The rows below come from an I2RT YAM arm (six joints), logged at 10 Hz.
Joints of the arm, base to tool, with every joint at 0 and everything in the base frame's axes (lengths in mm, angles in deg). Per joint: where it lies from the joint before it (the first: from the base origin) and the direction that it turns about. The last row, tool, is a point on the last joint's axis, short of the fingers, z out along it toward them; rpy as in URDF.
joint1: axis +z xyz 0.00 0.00 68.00
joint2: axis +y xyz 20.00 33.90 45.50
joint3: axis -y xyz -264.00 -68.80 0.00
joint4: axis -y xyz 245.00 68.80 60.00
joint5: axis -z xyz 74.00 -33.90 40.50
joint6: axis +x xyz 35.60 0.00 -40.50
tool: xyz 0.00 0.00 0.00 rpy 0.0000 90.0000 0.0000
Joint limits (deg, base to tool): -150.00..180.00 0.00..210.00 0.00..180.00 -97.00..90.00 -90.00..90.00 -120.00..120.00
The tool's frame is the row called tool.
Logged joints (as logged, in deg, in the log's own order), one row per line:
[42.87 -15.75 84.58 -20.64 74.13 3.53]
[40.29 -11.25 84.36 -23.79 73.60 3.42]
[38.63 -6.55 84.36 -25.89 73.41 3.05]
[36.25 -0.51 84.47 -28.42 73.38 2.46]
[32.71 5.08 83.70 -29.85 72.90 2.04]
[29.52 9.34 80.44 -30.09 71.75 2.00]
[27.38 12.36 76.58 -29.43 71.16 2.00]
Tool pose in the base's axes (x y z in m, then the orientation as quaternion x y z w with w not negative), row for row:
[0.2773 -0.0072 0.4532 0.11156 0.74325 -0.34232 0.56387]
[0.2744 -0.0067 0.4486 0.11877 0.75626 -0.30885 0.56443]
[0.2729 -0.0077 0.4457 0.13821 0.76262 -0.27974 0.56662]
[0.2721 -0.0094 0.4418 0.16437 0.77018 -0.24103 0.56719]
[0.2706 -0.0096 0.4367 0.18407 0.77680 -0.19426 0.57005]
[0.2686 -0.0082 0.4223 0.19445 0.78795 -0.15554 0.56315]
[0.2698 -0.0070 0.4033 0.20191 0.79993 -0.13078 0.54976]
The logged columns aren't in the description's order. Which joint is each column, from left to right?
Columns, left to right: joint5, joint6, joint3, joint4, joint2, joint1.
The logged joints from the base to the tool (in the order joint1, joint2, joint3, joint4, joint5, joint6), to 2 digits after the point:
[3.53 74.13 84.58 -20.64 42.87 -15.75]
[3.42 73.60 84.36 -23.79 40.29 -11.25]
[3.05 73.41 84.36 -25.89 38.63 -6.55]
[2.46 73.38 84.47 -28.42 36.25 -0.51]
[2.04 72.90 83.70 -29.85 32.71 5.08]
[2.00 71.75 80.44 -30.09 29.52 9.34]
[2.00 71.16 76.58 -29.43 27.38 12.36]

